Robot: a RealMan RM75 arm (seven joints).
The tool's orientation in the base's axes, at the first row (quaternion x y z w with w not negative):
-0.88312 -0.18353 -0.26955 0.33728
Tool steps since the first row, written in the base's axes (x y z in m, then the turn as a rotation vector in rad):
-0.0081 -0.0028 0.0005 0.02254 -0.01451 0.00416
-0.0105 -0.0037 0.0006 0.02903 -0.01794 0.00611
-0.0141 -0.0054 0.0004 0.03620 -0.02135 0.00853
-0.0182 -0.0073 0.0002 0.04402 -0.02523 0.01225
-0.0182 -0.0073 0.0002 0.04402 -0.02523 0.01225
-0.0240 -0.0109 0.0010 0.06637 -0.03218 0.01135
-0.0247 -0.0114 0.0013 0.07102 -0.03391 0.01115
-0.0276 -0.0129 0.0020 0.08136 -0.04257 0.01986
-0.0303 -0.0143 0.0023 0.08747 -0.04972 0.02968
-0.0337 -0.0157 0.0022 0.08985 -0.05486 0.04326
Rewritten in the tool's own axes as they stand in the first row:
-0.0065 -0.0024 -0.0051 0.01818 0.01957 -0.00475
-0.0084 -0.0030 -0.0066 0.02397 0.02430 -0.00607
-0.0116 -0.0035 -0.0090 0.03058 0.02913 -0.00743
-0.0152 -0.0042 -0.0116 0.03842 0.03398 -0.00970
-0.0152 -0.0042 -0.0116 0.03842 0.03398 -0.00970
-0.0198 -0.0050 -0.0167 0.05448 0.05063 -0.00609
-0.0203 -0.0051 -0.0174 0.05778 0.05431 -0.00553
-0.0224 -0.0059 -0.0199 0.06991 0.06132 -0.01337
-0.0245 -0.0064 -0.0221 0.07959 0.06457 -0.02234
-0.0274 -0.0071 -0.0242 0.08888 0.06266 -0.03359

